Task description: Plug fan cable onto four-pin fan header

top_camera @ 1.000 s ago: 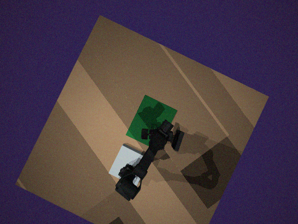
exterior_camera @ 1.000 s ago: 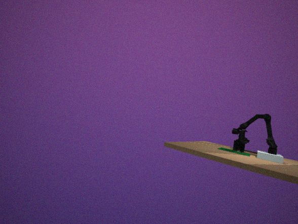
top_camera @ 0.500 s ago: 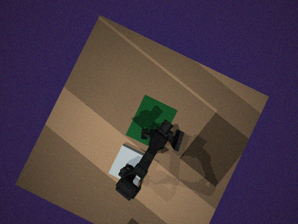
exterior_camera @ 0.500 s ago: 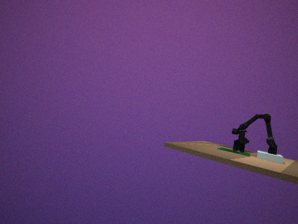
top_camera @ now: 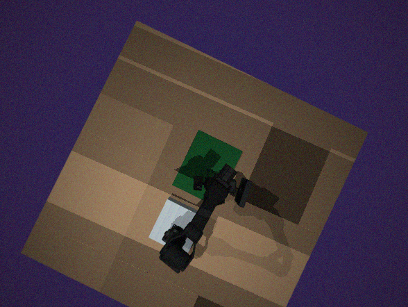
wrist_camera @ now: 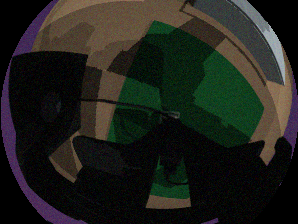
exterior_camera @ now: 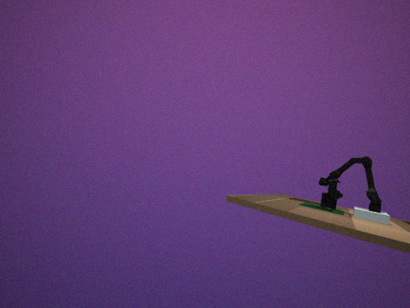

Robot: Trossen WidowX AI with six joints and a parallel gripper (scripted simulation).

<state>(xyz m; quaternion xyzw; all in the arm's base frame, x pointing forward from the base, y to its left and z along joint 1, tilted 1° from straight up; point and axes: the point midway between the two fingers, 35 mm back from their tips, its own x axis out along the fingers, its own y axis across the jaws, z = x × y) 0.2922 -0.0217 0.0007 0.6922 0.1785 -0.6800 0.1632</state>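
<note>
Right now the dark plug is 10 mm ahead of my gripper tip and 10 mm above it. From my gripper tip the other things lie so: pale four-pin header: 30 mm below, 10 mm ahead; black fan: 130 mm to the right, 40 mm ahead, 30 mm above; green board: 60 mm to the left, 40 mm below, 40 mm ahead.
</note>
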